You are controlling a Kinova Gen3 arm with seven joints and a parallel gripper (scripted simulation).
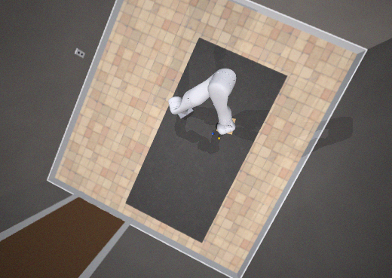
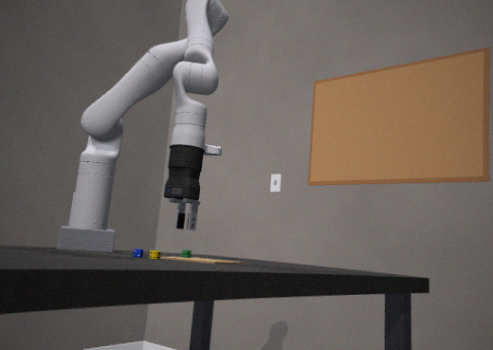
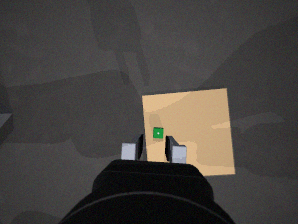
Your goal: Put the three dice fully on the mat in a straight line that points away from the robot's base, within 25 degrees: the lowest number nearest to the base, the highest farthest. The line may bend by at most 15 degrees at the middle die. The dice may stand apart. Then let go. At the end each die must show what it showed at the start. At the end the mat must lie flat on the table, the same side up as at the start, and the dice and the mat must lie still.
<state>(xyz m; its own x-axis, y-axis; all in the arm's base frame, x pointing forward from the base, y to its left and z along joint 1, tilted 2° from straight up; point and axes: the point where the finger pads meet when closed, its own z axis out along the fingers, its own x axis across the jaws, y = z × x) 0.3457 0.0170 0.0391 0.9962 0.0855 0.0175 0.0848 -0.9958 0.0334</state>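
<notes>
Now: hand 50 mm short of the yellow die, 120 mm to the left of it and 80 mm above it. Also, from my hand: green die 10 mm to the left, 70 mm below; then blue die 20 mm behind, 110 mm to the right, 80 mm below; then mat 50 mm ahead, 10 mm to the left, 80 mm below.
</notes>
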